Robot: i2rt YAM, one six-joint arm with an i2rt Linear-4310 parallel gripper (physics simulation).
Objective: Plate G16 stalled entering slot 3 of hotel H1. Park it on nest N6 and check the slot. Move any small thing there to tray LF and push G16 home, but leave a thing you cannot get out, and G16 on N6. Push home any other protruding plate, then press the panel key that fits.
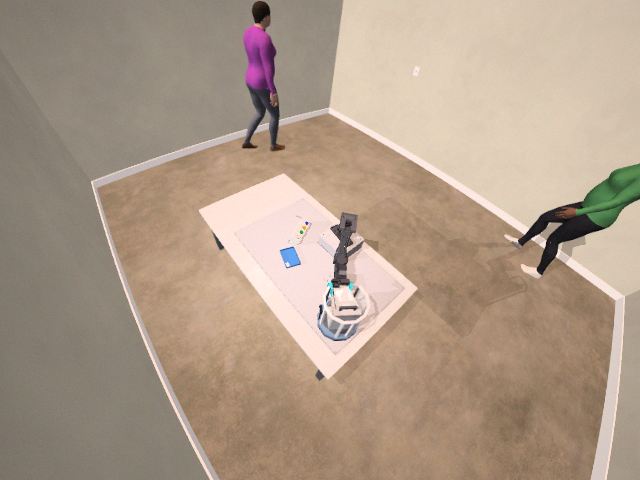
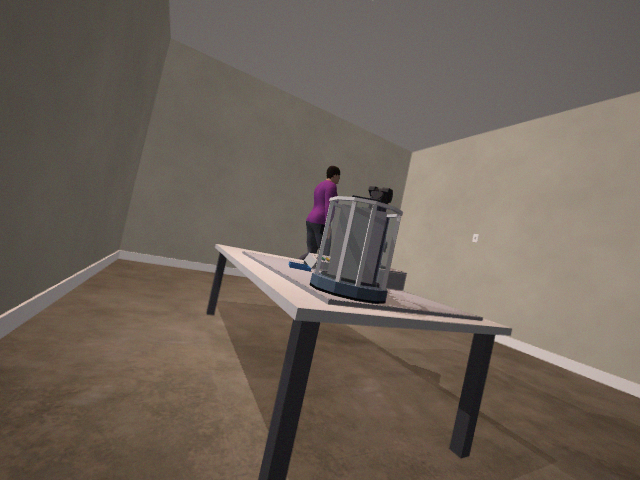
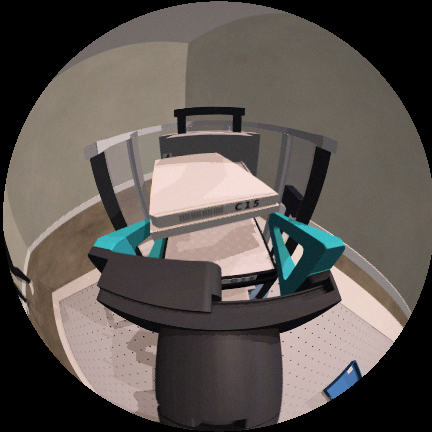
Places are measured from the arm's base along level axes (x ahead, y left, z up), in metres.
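Pixels of known places: gripper, fingertip midpoint: (image 1: 340, 297) (image 3: 218, 216).
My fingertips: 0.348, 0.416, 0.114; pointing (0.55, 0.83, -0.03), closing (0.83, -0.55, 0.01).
Observation:
For each thing: its top centre in the pictures, then the offset to it from my fingertips, as dx, dy, dz. "pt": a spot on its surface instead.
- Plate C15 at its top centre: (image 3: 196, 167) (image 1: 346, 298) -0.005, +0.030, +0.038
- dark-rimmed plate at its top centre: (image 3: 212, 218) -0.004, +0.005, -0.005
- round cage at a spot on its surface: (image 2: 348, 289) pt +0.078, +0.164, -0.180
- blue tray at its top centre: (image 2: 299, 264) (image 1: 290, 256) +0.035, -0.491, -0.189
- key panel at its top centre: (image 2: 322, 255) (image 1: 300, 227) -0.135, -0.640, -0.123
- grey tower at its top centre: (image 3: 211, 102) (image 2: 366, 200) (image 1: 346, 299) +0.025, +0.053, +0.104
- black handle at a spot on its surface: (image 3: 210, 111) pt +0.042, +0.085, +0.096
Plate C15 (image 3: 215, 182), white, sits skewed and tilted above a dark-rimmed plate (image 3: 220, 247) whose label is too shaded to read surely. My gripper (image 1: 341, 285) (image 3: 218, 216) is open, its teal fingers wide apart on either side of the plates' front. The plates are at the round cage (image 1: 336, 333) (image 2: 348, 289), taken as hotel H1, with white uprights and a blue base. A blue tray (image 1: 290, 255) (image 2: 298, 266) (image 3: 344, 382) lies on the mat; its label is unreadable. The key panel (image 1: 295, 238) has green, orange and blue keys. Slot 3's inside is hidden; I cannot identify nest N6.
Dark posts (image 3: 107, 192) (image 3: 316, 182) flank the plates. A grey tower (image 3: 210, 145) with a black handle (image 3: 210, 111) stands behind them. A grey box (image 1: 326, 243) (image 2: 397, 280) stands by the arm's base. A person in purple (image 1: 260, 56) and one in green (image 1: 612, 198) are off the table.

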